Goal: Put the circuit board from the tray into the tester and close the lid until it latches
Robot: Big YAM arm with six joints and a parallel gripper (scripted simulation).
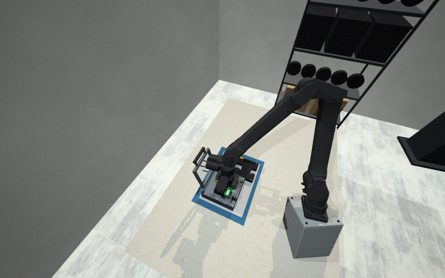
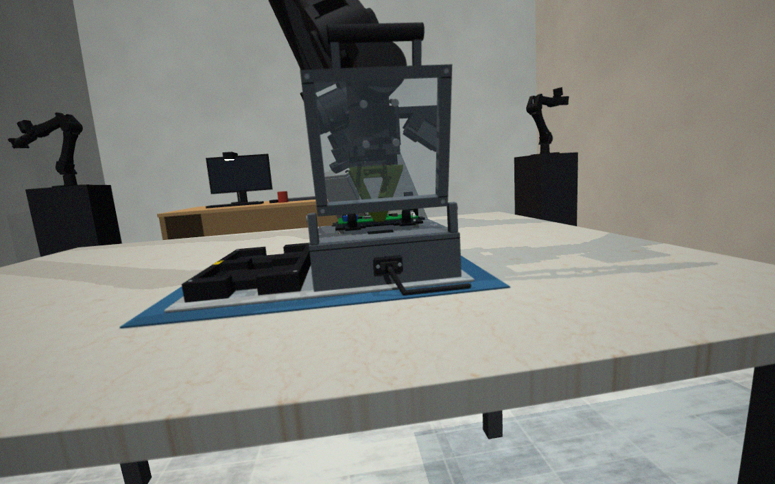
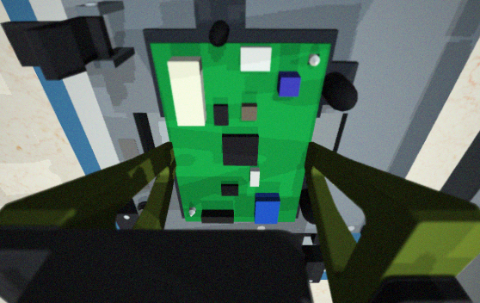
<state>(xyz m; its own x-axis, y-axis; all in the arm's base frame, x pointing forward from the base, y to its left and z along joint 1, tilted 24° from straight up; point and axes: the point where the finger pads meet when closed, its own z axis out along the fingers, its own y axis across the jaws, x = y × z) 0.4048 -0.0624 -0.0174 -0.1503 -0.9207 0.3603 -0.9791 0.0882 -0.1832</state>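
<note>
Right now the green circuit board is right at my hand. From my hand the other things lie so: latch hook: 70 mm to the left, 50 mm behind, 10 mm above; dark plate: 10 mm to the left, 10 mm below, 10 mm ahead; clear lid: 120 mm ahead, 100 mm above, 20 mm to the right.
</note>
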